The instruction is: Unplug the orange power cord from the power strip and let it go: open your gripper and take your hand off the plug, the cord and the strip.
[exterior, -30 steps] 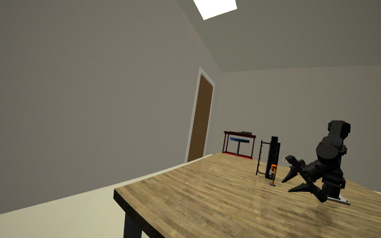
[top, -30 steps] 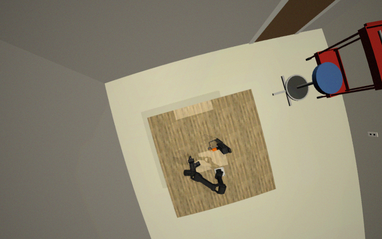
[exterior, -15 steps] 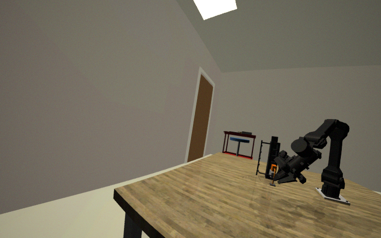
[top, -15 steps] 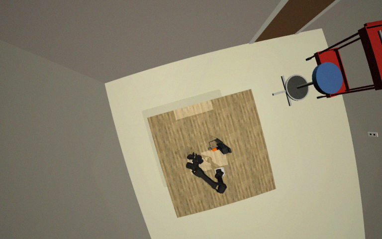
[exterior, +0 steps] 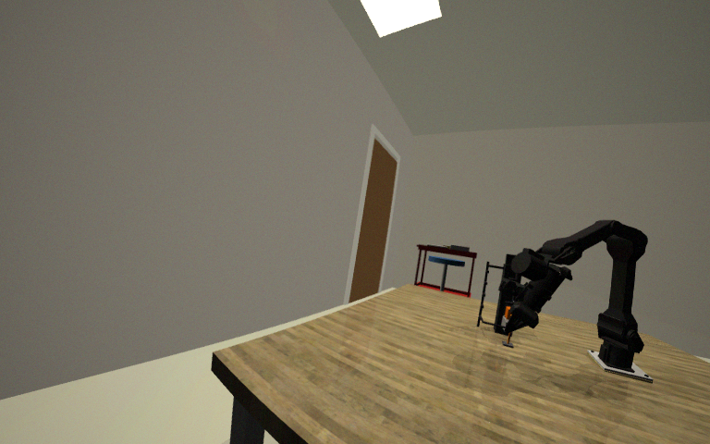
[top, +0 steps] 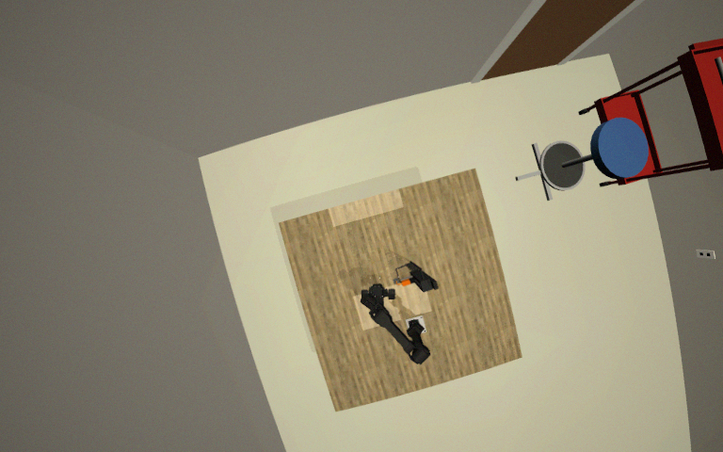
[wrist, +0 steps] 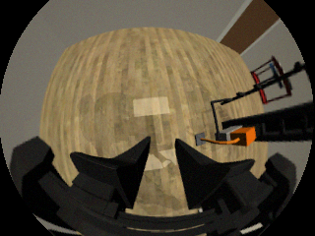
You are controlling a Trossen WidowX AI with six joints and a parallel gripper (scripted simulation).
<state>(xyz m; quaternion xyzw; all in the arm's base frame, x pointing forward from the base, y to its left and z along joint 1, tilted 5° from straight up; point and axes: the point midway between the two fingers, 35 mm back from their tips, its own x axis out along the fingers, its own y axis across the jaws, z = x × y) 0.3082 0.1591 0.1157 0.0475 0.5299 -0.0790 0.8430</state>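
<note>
The orange plug is 2 cm behind my gripper tip, 18 cm to the right of it and 2 cm above it.
</note>
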